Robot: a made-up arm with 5 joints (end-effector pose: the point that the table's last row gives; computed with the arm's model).
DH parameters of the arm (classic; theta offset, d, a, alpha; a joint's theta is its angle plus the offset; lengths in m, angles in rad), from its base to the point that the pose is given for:
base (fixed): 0 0 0 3.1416
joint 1: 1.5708 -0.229 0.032 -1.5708
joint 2: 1.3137 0 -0.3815 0
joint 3: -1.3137 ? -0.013 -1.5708
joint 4: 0 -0.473 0.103 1.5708
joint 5: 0 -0.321 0.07 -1.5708
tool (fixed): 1.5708 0.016 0 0
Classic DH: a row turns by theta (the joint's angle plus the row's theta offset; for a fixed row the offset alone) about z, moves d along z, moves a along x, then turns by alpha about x.
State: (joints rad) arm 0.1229 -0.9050 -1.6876 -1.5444 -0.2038
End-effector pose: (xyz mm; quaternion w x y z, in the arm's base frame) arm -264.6 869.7 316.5 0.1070 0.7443 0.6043 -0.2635
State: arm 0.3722 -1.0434 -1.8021 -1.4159 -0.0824
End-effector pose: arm -16.9 851.8 473.2 0.0570 0.8605 0.4879 -0.1352
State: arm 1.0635 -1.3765 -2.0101 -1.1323 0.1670
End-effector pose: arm 399.8 474.0 770.0 0.0273 0.9931 0.0249 0.1113
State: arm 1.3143 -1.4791 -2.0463 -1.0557 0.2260
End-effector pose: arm 437.6 312.0 832.1 0.0384 0.9753 -0.1457 0.1613
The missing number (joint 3, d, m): 0.203
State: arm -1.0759 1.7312 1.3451 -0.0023 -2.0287
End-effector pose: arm 384.3 -73.6 738.7 0.7431 -0.4292 -0.2568 0.4445
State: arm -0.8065 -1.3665 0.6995 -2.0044 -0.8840
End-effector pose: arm -697.2 -0.5 -287.7 0.6824 0.3825 0.0640 -0.6196
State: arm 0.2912 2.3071 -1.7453 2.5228 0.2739
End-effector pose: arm -444.9 -201.9 -144.5 0.4121 -0.1024 0.1531 0.8923
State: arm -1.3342 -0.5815 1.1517 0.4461 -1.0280
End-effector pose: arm 55.2 143.6 -475.0 0.6507 0.0758 0.2615 0.7088
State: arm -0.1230 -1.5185 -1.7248 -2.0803 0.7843
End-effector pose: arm -540.2 434.0 736.8 0.1463 0.4281 0.8071 0.3794
